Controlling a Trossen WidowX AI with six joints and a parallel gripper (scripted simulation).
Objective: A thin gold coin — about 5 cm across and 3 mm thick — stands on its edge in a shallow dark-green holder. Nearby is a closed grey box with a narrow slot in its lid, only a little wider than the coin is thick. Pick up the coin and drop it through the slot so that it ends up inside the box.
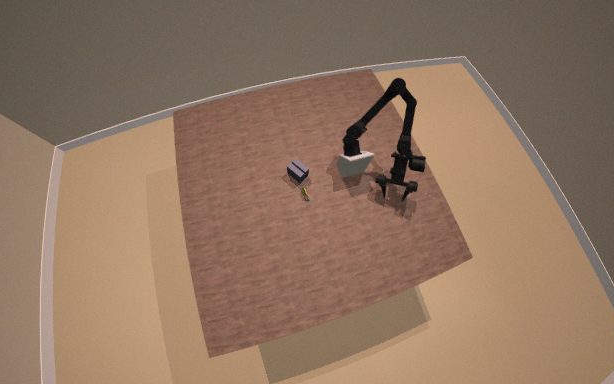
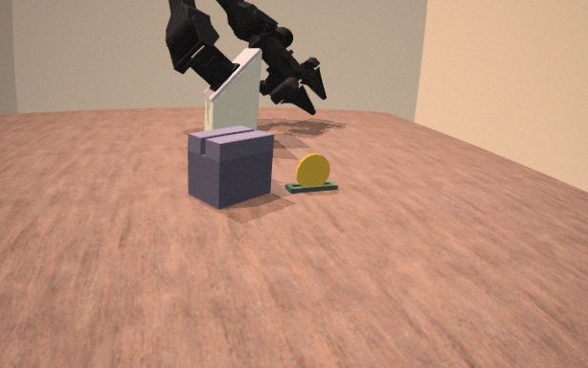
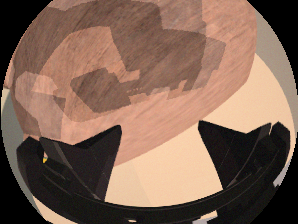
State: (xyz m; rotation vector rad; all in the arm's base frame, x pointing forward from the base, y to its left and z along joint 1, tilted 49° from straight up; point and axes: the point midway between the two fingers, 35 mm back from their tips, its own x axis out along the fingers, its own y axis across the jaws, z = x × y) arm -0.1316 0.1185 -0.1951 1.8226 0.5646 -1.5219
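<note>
Now: gripper tip 38 cm short of the gold coin, 17 cm to the left of it and 3 cm above it.
</note>
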